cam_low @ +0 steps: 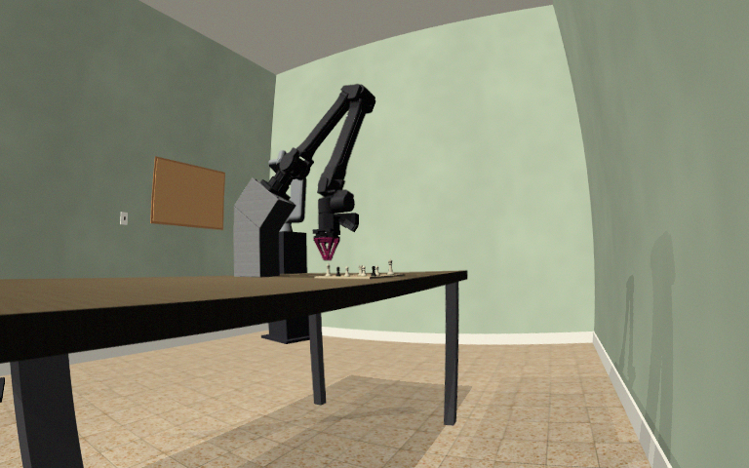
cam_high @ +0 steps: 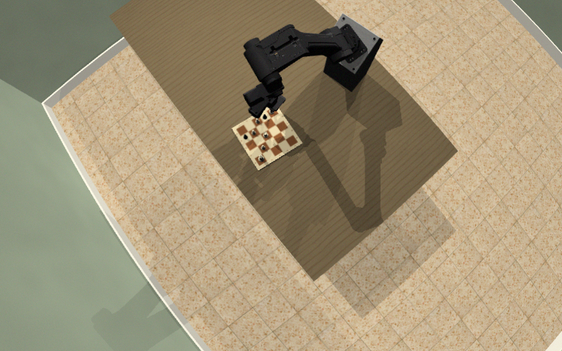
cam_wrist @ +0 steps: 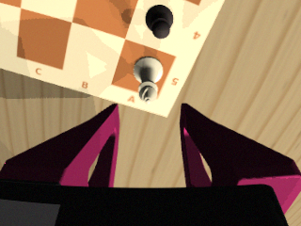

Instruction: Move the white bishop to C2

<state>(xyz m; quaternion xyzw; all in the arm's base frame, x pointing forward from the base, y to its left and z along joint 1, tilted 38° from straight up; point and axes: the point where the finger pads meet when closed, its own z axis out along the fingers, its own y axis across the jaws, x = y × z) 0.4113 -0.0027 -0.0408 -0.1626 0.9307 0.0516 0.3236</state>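
Right now my hand is 4 cm above the white bishop. The rest, counted from my hand: large white piece: 17 cm to the left, 13 cm ahead, 4 cm below; then small chessboard: 9 cm to the left, 7 cm ahead, 6 cm below.
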